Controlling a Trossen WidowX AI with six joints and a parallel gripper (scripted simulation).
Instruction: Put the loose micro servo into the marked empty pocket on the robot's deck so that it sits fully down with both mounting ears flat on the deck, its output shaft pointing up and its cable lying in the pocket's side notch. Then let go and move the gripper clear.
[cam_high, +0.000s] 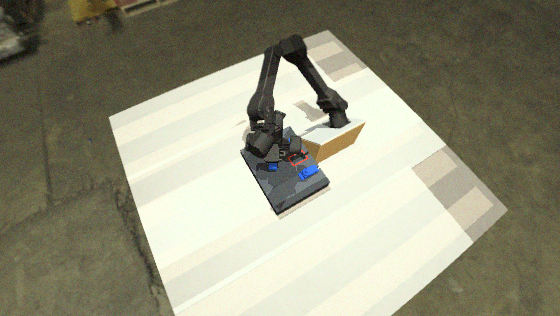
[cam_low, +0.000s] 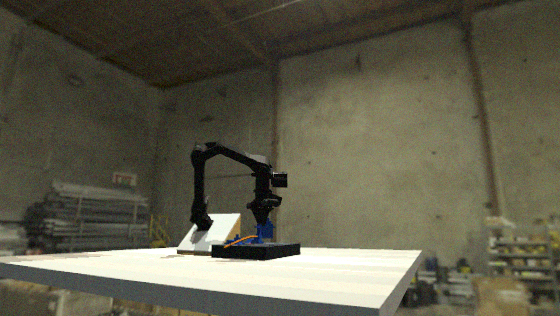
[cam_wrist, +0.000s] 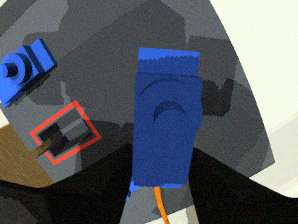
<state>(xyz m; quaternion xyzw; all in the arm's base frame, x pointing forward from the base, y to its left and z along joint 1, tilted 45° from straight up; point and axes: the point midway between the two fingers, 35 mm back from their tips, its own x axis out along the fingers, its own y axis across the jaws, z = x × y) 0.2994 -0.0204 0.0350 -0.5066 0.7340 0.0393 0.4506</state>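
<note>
Now: the dark deck 10 mm ahead of my gripper tip, 30 mm to the left of it and 100 mm below it.
</note>
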